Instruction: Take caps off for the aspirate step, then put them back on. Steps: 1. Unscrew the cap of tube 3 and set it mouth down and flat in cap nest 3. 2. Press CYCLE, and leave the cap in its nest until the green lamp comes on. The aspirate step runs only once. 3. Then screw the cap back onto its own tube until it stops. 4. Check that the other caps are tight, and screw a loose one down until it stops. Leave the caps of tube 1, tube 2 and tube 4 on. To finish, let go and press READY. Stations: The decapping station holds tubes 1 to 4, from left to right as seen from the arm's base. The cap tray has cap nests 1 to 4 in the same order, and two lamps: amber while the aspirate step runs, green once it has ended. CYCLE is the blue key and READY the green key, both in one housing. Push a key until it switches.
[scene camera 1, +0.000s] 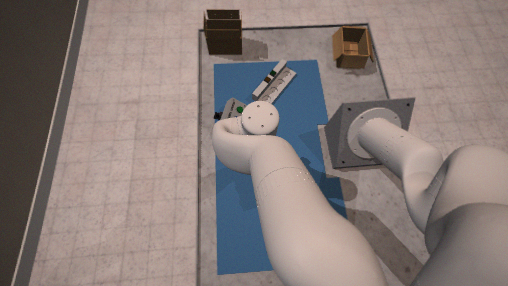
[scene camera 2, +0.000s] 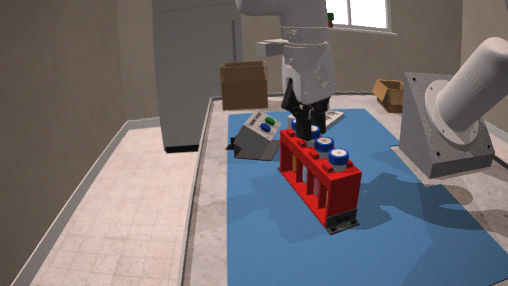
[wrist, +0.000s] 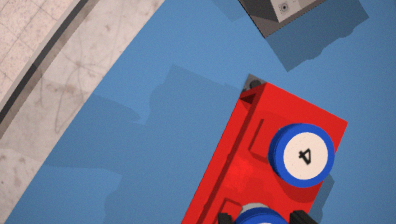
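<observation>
You'd find my gripper (scene camera 2: 311, 135) here, along with a cap marked 4 (wrist: 302, 154). I can see a dark cardboard box (scene camera 2: 249, 91) too, and it's also there at (scene camera 1: 223, 37), but in the wrist view the box is out of frame.
</observation>
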